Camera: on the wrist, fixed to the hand. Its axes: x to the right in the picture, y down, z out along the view.
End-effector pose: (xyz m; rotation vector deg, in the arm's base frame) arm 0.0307 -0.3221 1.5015 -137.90 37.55 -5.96
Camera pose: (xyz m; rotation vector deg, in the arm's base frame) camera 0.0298 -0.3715 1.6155 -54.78 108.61 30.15
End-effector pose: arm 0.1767 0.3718 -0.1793 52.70 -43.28 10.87
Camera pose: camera 0.2623 0.4406 -0.2373 34.00 -86.37 98.40
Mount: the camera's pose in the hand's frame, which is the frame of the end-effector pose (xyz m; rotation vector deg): 0.0132 -0.0346 -0.1186 27.38 -10.41 89.02
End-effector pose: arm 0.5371 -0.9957 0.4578 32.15 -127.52 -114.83
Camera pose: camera 0.5688 -1.1141 0.4374 -61.63 -112.21 -40.19
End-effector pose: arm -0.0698 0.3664 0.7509 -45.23 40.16 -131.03
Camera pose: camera -0.1714 0.4132 0.6969 -2.99 21.25 -48.83
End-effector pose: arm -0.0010 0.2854 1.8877 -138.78 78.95 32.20
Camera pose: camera 0.0572 0.2407 1.9879 -31.71 152.01 32.77
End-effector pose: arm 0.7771 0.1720 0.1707 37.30 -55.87 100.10
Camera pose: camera 0.8059 0.2854 0.1289 -10.75 54.26 -140.47
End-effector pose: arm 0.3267 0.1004 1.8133 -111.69 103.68 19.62
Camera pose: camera 0.3476 0.0324 1.9151 4.63 146.07 24.70
